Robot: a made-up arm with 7 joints.
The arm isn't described. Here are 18 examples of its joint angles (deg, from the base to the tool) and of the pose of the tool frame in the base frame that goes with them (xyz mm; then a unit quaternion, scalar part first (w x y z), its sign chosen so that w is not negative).
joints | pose
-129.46 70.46 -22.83 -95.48 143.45 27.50 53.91 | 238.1 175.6 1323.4 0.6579 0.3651 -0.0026 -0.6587
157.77 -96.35 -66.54 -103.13 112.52 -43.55 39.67 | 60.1 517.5 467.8 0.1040 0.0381 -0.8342 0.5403
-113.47 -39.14 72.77 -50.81 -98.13 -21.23 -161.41 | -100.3 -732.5 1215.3 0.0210 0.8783 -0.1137 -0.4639
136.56 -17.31 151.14 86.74 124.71 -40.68 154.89 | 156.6 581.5 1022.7 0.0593 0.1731 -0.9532 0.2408
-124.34 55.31 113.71 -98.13 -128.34 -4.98 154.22 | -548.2 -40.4 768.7 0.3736 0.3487 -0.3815 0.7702
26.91 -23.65 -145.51 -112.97 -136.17 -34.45 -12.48 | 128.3 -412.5 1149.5 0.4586 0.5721 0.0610 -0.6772
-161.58 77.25 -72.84 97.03 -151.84 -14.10 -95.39 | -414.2 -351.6 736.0 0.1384 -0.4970 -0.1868 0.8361
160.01 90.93 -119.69 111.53 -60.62 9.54 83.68 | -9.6 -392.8 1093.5 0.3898 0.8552 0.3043 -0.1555
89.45 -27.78 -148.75 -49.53 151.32 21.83 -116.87 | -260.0 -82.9 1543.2 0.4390 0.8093 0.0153 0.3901
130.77 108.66 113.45 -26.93 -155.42 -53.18 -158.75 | -391.4 -682.3 531.7 0.4140 0.5097 -0.1823 0.7318
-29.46 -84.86 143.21 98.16 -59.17 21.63 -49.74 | -85.5 -524.8 454.3 0.4715 -0.5404 0.0307 -0.6962
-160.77 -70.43 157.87 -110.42 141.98 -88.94 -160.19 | 177.4 -115.1 1290.0 0.7676 0.5417 0.2059 -0.2740
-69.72 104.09 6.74 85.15 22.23 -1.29 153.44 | 193.4 158.1 231.6 0.5288 -0.6490 -0.3696 0.4031
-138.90 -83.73 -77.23 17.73 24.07 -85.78 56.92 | 674.3 -493.9 788.0 0.7318 -0.5099 -0.3265 -0.3128
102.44 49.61 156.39 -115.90 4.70 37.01 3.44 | 79.3 -496.3 609.2 0.2954 -0.6055 0.1290 -0.7276
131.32 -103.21 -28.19 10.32 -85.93 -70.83 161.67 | 422.4 696.7 683.5 0.2863 0.2238 -0.9238 -0.1204
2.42 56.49 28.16 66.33 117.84 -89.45 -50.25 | 543.8 -128.8 772.4 0.6461 -0.2774 0.6529 -0.2816
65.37 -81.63 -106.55 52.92 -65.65 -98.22 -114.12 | -90.4 648.6 955.4 0.0472 -0.0383 0.7232 0.6880
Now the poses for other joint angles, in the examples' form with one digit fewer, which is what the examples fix.
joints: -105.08 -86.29 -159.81 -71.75 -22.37 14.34 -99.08
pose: 379 -514 1292 0.440 0.816 0.359 0.108
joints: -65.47 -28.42 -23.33 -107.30 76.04 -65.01 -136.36
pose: -127 -549 723 0.326 0.293 -0.585 0.682
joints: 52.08 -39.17 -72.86 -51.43 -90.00 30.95 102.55
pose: -733 221 1145 0.723 0.264 -0.414 0.486
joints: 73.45 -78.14 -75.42 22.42 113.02 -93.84 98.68
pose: -68 707 824 0.181 0.219 0.726 -0.627
